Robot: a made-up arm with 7 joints. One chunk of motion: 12 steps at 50 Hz.
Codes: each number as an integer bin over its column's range. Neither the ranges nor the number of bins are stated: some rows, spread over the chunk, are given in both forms.
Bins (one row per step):
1: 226 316 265 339 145 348
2: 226 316 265 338 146 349
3: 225 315 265 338 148 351
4: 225 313 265 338 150 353
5: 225 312 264 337 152 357
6: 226 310 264 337 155 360
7: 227 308 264 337 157 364
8: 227 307 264 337 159 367
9: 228 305 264 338 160 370
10: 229 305 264 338 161 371
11: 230 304 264 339 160 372
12: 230 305 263 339 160 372
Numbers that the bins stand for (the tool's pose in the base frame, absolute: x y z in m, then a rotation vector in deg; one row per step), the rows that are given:
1: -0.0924 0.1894 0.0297 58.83 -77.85 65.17
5: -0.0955 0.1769 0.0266 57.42 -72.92 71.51
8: -0.0892 0.1613 0.0266 57.42 -67.98 78.55
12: -0.0798 0.1550 0.0235 58.83 -67.28 82.07
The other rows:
2: -0.0924 0.1894 0.0297 58.12 -77.14 65.87
3: -0.0955 0.1863 0.0297 58.12 -75.73 67.28
4: -0.0955 0.1800 0.0297 58.12 -74.32 68.69
6: -0.0924 0.1706 0.0266 57.42 -70.80 73.62
7: -0.0892 0.1644 0.0266 57.42 -69.39 76.44
9: -0.0861 0.1550 0.0266 58.12 -67.28 80.67
10: -0.0830 0.1550 0.0266 58.12 -66.58 81.37
11: -0.0798 0.1519 0.0266 58.83 -67.28 82.07

